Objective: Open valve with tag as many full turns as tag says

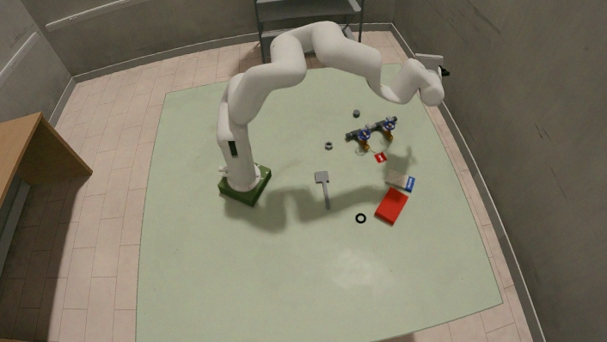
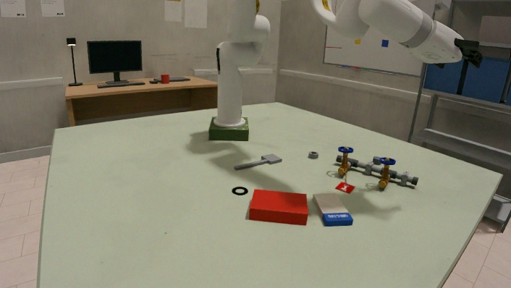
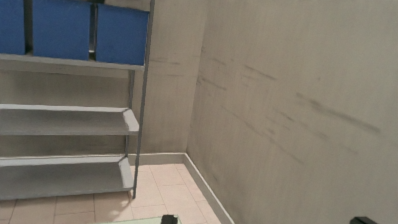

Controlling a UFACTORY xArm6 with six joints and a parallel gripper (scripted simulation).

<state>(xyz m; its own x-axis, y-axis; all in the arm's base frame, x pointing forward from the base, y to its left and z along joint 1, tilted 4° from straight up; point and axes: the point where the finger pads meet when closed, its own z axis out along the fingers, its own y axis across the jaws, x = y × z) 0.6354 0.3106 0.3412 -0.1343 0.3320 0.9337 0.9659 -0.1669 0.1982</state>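
Now: the red tag 14 cm behind my hand, 16 cm to the right of it and 36 cm below it. Round my hand: grey nut (35 cm behind, 12 cm to the right, 35 cm below); then white-and-blue box (7 cm behind, 27 cm to the right, 35 cm below); then red box (11 cm behind, 39 cm to the right, 34 cm below).
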